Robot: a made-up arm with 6 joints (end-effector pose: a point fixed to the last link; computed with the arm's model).
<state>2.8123 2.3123 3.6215 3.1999 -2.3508 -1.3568</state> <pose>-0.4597 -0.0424 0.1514 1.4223 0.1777 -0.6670</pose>
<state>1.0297 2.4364 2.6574 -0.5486 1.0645 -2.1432</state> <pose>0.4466 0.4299 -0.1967 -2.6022 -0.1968 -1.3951</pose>
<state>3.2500 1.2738 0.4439 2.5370 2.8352 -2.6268</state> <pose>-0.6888 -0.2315 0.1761 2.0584 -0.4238 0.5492</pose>
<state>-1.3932 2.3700 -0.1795 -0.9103 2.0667 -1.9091</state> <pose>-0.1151 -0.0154 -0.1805 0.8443 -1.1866 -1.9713</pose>
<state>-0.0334 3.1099 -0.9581 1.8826 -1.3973 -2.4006</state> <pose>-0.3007 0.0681 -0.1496 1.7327 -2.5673 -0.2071</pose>
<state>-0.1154 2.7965 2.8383 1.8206 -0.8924 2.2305</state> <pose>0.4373 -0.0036 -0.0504 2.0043 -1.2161 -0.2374</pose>
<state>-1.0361 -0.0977 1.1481 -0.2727 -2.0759 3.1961</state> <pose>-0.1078 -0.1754 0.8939 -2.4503 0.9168 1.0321</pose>
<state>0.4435 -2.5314 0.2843 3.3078 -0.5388 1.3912</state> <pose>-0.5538 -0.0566 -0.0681 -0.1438 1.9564 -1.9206</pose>
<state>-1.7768 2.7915 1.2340 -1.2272 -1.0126 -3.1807</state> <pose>-0.0587 0.0306 -0.5357 -0.0129 0.5633 0.1194</pose>
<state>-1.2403 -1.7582 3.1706 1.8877 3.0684 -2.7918</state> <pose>-0.0125 0.2179 -0.1450 -2.1892 -0.5877 -2.1344</pose>
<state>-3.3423 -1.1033 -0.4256 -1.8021 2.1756 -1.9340</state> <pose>0.0565 -0.0557 0.4261 -2.2513 -0.8697 1.0914</pose>
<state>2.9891 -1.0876 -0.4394 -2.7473 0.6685 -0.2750</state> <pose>0.1015 -0.1922 0.5112 -0.6117 -3.0705 -0.0611</pose>
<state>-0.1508 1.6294 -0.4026 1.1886 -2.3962 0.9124</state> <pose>0.4674 -0.1424 -0.1800 0.5100 -1.4837 -0.5683</pose>
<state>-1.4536 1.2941 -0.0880 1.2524 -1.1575 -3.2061</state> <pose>0.0194 -0.6711 0.0579 -0.6571 0.4220 2.8646</pose>
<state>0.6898 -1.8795 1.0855 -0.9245 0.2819 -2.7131</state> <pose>-0.4611 -0.5280 0.2441 0.2553 -0.5298 -2.1765</pose>
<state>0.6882 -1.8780 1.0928 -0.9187 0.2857 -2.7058</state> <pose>-0.4625 -0.5289 0.2426 0.2593 -0.5122 -2.1807</pose>
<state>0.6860 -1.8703 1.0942 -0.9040 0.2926 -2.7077</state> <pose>-0.4623 -0.5296 0.2459 0.2537 -0.4964 -2.1832</pose>
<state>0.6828 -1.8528 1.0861 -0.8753 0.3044 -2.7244</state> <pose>-0.4597 -0.5300 0.2567 0.2328 -0.4836 -2.1838</pose>
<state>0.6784 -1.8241 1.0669 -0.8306 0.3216 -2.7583</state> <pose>-0.4541 -0.5298 0.2758 0.1945 -0.4748 -2.1832</pose>
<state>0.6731 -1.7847 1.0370 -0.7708 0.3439 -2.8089</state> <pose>-0.4454 -0.5286 0.3023 0.1400 -0.4703 -2.1827</pose>
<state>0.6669 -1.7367 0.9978 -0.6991 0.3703 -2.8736</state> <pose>-0.4339 -0.5258 0.3340 0.0725 -0.4711 -2.1836</pose>
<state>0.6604 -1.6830 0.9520 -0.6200 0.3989 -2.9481</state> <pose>-0.4203 -0.5214 0.3683 -0.0042 -0.4779 -2.1867</pose>
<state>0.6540 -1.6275 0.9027 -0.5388 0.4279 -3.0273</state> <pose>-0.4056 -0.5154 0.4025 -0.0852 -0.4916 -2.1916</pose>
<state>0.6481 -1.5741 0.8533 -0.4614 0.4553 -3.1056</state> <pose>-0.3909 -0.5084 0.4343 -0.1652 -0.5124 -2.1967</pose>
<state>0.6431 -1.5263 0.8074 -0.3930 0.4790 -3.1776</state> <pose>-0.3772 -0.5009 0.4621 -0.2394 -0.5386 -2.2000</pose>
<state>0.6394 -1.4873 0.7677 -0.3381 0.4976 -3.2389</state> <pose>-0.3652 -0.4939 0.4845 -0.3025 -0.5676 -2.1997</pose>
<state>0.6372 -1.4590 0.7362 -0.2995 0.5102 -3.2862</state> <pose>-0.3556 -0.4880 0.5008 -0.3509 -0.5956 -2.1952</pose>
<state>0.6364 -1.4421 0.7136 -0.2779 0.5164 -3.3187</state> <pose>-0.3487 -0.4838 0.5109 -0.3829 -0.6202 -2.1869</pose>
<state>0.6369 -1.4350 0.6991 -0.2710 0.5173 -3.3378</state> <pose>-0.3440 -0.4811 0.5159 -0.4000 -0.6400 -2.1760</pose>
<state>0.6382 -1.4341 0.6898 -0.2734 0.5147 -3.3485</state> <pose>-0.3409 -0.4796 0.5177 -0.4076 -0.6565 -2.1636</pose>
